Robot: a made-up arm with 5 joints.
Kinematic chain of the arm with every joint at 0, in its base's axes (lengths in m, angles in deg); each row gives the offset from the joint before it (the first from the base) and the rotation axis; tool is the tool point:
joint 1: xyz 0 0 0.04 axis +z
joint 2: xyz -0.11 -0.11 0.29 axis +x
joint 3: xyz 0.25 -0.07 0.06 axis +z
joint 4: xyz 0 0.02 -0.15 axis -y
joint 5: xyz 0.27 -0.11 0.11 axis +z
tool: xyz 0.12 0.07 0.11
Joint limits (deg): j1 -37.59..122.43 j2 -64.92..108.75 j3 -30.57..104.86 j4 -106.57..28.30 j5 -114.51..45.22
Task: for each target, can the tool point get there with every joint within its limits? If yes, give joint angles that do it. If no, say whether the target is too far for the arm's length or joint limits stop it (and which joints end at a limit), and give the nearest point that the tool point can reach.
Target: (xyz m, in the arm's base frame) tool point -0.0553 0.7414 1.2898
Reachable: no: too far | nearest point -0.0030 0.4862 0.7399 | short by 0.608 m
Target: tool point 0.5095 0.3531 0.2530
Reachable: yes | joints 48.20 8.37 28.38 -29.07 -81.47
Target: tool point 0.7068 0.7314 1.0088
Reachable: no: too far | nearest point 0.4390 0.4543 0.6431 | short by 0.531 m
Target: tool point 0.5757 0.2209 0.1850
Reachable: yes | joints 35.93 72.93 11.75 -17.65 -67.52
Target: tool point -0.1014 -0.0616 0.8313
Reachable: no: joint limits stop it (at a limit: joint 1, joint 2, joint 3) | nearest point -0.1149 0.0118 0.7326 | short by 0.124 m
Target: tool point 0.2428 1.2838 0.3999
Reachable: no: too far | nearest point 0.1720 0.7110 0.3672 | short by 0.578 m
